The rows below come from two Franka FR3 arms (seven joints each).
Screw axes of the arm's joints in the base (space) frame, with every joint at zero. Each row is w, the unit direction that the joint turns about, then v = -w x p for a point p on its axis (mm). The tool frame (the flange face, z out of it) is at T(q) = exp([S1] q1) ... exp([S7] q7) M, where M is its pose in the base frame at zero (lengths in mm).
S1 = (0, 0, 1, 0.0, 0.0, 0.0)
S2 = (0, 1, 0, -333.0, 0.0, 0.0)
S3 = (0, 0, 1, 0.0, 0.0, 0.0)
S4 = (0, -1, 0, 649.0, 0.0, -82.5)
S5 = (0, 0, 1, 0.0, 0.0, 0.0)
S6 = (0, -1, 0, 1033.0, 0.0, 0.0)
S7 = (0, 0, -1, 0.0, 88.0, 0.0)
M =
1 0 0 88.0
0 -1 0 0.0
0 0 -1 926.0
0 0 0 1
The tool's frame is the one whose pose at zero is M.
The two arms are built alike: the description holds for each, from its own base.
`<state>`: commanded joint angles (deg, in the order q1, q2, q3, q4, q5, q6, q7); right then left.
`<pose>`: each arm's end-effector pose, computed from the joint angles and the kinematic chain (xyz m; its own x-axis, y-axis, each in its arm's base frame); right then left.
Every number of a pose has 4 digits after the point.
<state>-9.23 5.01 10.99 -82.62 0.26 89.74 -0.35 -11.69 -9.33 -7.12 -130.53 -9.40 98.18 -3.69</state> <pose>0.5813 0.0129 0.6361 0.9986 0.0355 0.0385 0.0363 -0.9991 -0.0209 0.4126 -0.1573 0.3972 0.8937 -0.2028 -0.4002 -0.1800 -0.9792 0.0942</pose>
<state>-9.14 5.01 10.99 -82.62 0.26 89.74 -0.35 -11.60 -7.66 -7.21 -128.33 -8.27 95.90 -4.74</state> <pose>0.5813 0.0138 0.6361 0.9986 0.0370 0.0385 0.0379 -0.9991 -0.0209 0.4191 -0.1582 0.3984 0.8835 -0.1904 -0.4279 -0.1767 -0.9816 0.0720</pose>
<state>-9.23 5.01 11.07 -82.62 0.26 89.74 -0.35 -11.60 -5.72 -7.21 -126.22 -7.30 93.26 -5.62</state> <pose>0.5813 0.0137 0.6361 0.9986 0.0368 0.0386 0.0377 -0.9991 -0.0211 0.4245 -0.1588 0.3966 0.8667 -0.1782 -0.4660 -0.1745 -0.9833 0.0516</pose>
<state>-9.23 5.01 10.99 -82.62 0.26 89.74 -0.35 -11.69 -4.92 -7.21 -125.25 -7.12 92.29 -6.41</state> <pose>0.5813 0.0129 0.6361 0.9986 0.0355 0.0385 0.0363 -0.9991 -0.0209 0.4271 -0.1603 0.3966 0.8620 -0.1669 -0.4787 -0.1669 -0.9850 0.0431</pose>
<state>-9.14 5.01 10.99 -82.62 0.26 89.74 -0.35 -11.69 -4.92 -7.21 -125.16 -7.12 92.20 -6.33</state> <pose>0.5813 0.0138 0.6361 0.9986 0.0370 0.0385 0.0379 -0.9991 -0.0209 0.4273 -0.1604 0.3972 0.8617 -0.1685 -0.4786 -0.1682 -0.9848 0.0438</pose>
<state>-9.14 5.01 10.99 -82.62 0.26 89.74 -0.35 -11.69 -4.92 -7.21 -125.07 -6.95 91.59 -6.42</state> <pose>0.5813 0.0138 0.6361 0.9986 0.0370 0.0385 0.0379 -0.9991 -0.0209 0.4264 -0.1599 0.3975 0.8577 -0.1669 -0.4863 -0.1690 -0.9848 0.0398</pose>
